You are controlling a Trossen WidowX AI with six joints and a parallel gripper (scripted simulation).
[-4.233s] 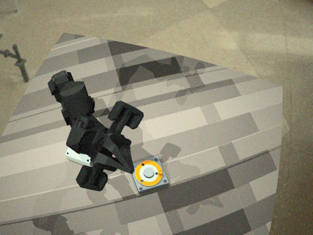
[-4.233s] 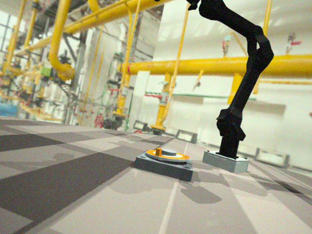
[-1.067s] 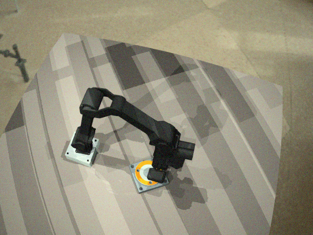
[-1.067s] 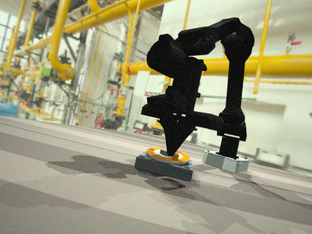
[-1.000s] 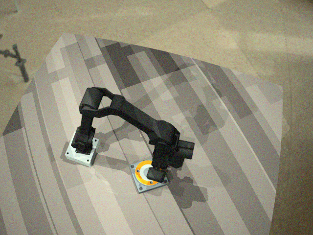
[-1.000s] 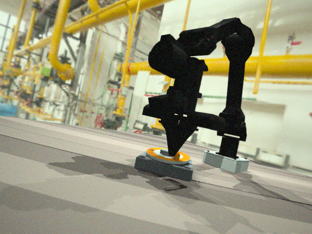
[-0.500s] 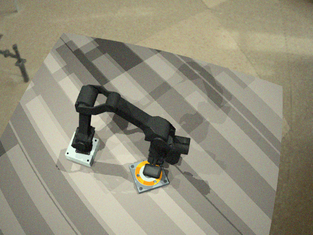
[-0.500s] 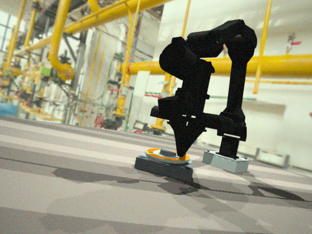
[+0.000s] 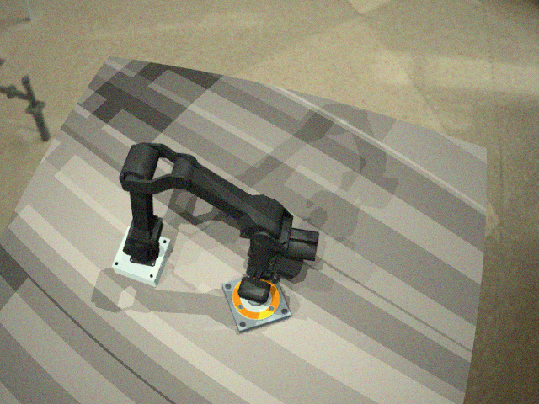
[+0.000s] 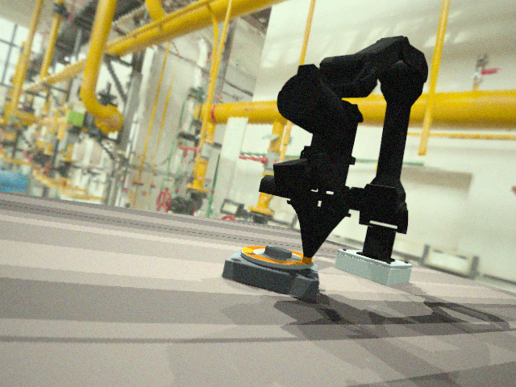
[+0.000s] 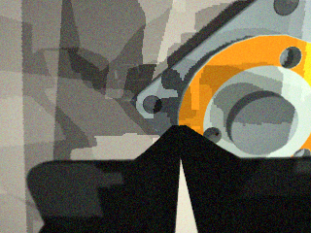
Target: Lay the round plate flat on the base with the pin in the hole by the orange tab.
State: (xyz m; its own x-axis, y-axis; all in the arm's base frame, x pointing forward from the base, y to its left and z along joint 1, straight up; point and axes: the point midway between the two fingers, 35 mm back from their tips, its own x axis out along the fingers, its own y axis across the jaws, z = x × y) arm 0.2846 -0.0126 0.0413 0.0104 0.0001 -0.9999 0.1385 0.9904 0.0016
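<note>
My gripper tip is now 5 cm to the left of the dark grey square base, 2 cm above it and 1 cm past it.
</note>
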